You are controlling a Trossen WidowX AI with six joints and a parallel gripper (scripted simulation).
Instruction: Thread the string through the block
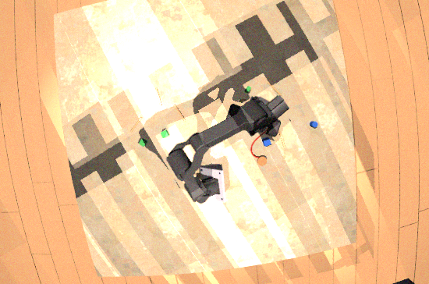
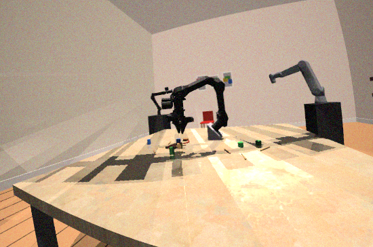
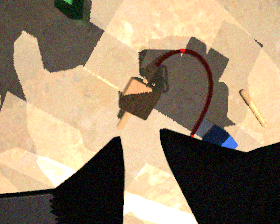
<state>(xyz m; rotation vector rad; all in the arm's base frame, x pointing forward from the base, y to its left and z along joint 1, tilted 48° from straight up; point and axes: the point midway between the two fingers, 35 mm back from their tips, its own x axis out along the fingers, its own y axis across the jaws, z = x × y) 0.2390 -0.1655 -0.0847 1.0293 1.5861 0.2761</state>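
Now: gripper tip 7 cm above the wooden block, 1 cm to the left of it and 1 cm short of it. Also, from my gripper tip: blue cube: 11 cm behind, 7 cm below, 6 cm to the right; then round wooden button: 18 cm behind, 8 cm below, 4 cm to the right; then thin wooden stick: 7 cm below, 2 cm to the right, 1 cm ahead.
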